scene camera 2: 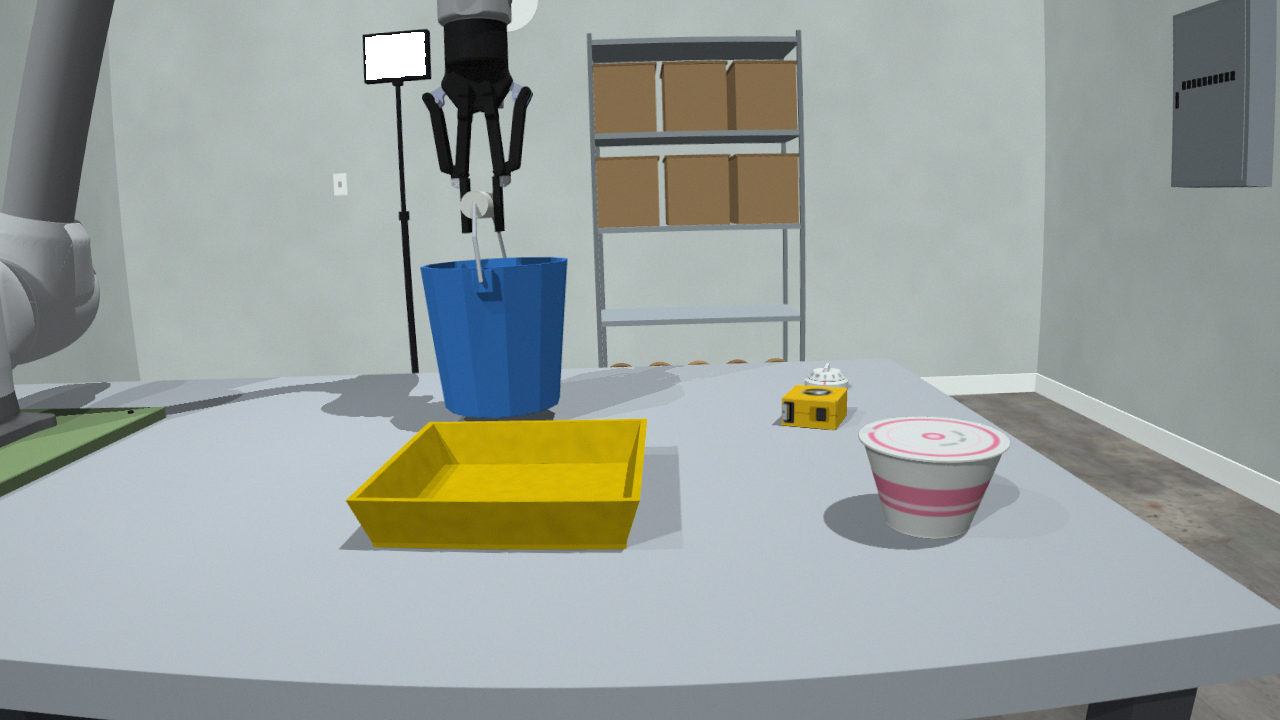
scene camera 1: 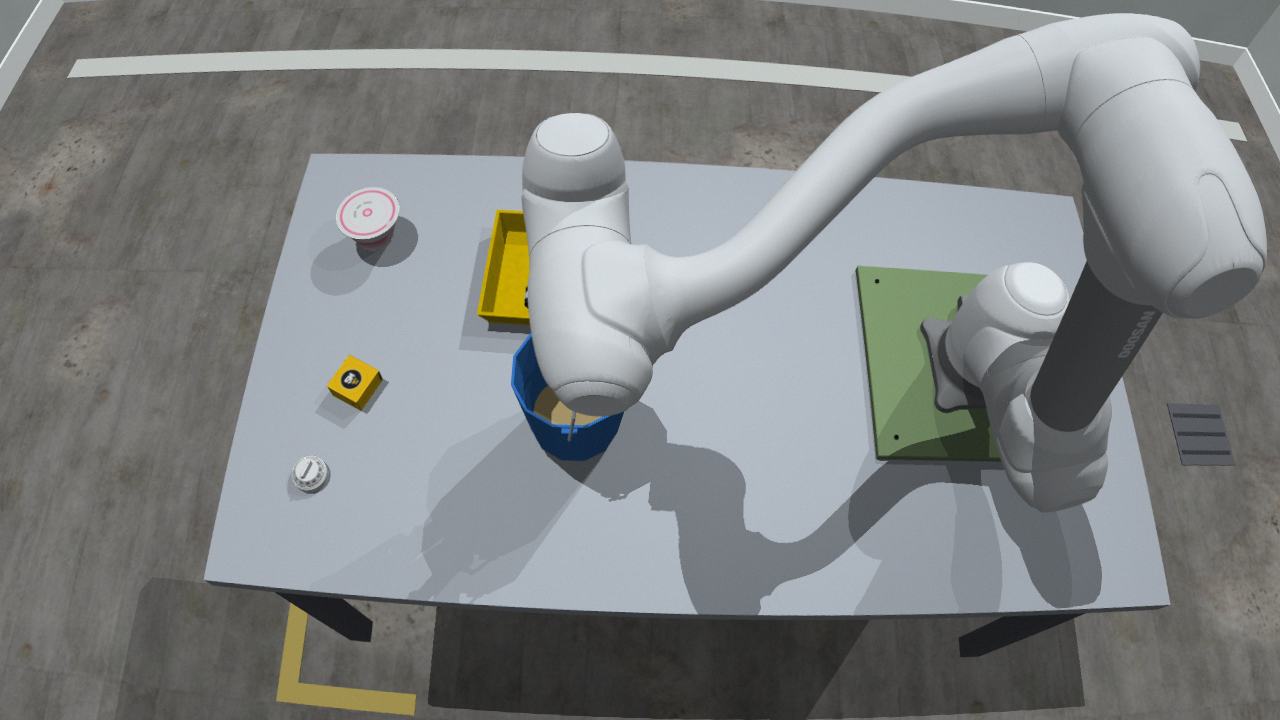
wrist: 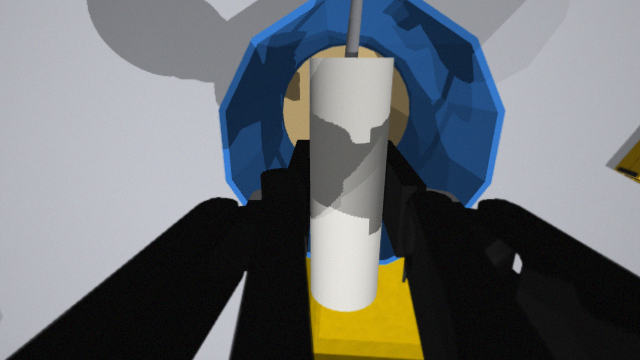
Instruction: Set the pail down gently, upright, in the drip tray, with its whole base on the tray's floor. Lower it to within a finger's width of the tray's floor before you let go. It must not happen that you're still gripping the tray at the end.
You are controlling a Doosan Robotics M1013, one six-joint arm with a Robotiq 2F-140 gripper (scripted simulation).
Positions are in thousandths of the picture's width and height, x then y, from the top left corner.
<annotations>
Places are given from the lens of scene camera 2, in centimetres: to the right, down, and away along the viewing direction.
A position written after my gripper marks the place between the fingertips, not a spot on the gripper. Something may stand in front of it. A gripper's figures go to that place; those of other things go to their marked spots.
my gripper (scene camera 2: 378, 323): -19, -15, 92
yellow drip tray (scene camera 2: 464, 651): -4, 11, 76
blue pail (scene camera 2: 390, 491): -16, -1, 88
The marked spots on the yellow drip tray and the blue pail are 20 cm apart.
</annotations>
